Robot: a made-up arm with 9 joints.
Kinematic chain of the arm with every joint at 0, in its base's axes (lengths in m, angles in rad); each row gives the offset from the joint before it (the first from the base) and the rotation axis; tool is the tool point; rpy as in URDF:
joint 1: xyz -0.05 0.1 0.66 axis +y
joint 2: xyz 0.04 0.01 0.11 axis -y
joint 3: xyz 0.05 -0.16 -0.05 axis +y
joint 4: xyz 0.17 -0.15 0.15 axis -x
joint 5: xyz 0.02 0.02 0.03 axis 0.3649 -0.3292 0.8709
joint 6: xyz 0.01 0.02 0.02 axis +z
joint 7: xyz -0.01 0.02 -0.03 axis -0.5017 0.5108 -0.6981
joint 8: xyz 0.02 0 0.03 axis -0.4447 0.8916 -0.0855
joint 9: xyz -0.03 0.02 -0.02 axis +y
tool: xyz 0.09 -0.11 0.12 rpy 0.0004 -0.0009 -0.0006
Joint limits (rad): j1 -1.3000..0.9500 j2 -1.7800..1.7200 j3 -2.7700..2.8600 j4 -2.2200..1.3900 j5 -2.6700..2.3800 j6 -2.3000..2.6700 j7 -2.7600..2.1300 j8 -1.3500..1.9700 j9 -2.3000..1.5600
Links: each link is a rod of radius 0.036 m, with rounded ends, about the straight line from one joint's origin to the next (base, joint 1, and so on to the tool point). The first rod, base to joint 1, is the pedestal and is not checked.
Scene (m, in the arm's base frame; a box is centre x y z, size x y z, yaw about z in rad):
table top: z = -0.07
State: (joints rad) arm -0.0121 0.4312 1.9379 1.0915 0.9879 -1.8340 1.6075 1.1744 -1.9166
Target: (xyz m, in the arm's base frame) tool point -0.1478 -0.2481 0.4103
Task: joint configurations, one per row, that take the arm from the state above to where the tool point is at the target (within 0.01 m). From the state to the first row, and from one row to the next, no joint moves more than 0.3 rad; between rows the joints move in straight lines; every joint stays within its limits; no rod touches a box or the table.
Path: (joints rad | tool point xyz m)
1: 0.0944 0.2155 2.2139 1.1320 0.8987 -1.9357 1.6908 1.2712 -1.7709 | 0.1794 -0.1989 0.3197
2: 0.2009 -0.0001 2.4899 1.1724 0.8094 -2.0374 1.7741 1.3681 -1.6251 | -0.0129 -0.2361 0.3223
3: 0.3073 -0.2158 2.7660 1.2129 0.7202 -2.1390 1.8574 1.4649 -1.4794 | -0.1478 -0.2481 0.4103

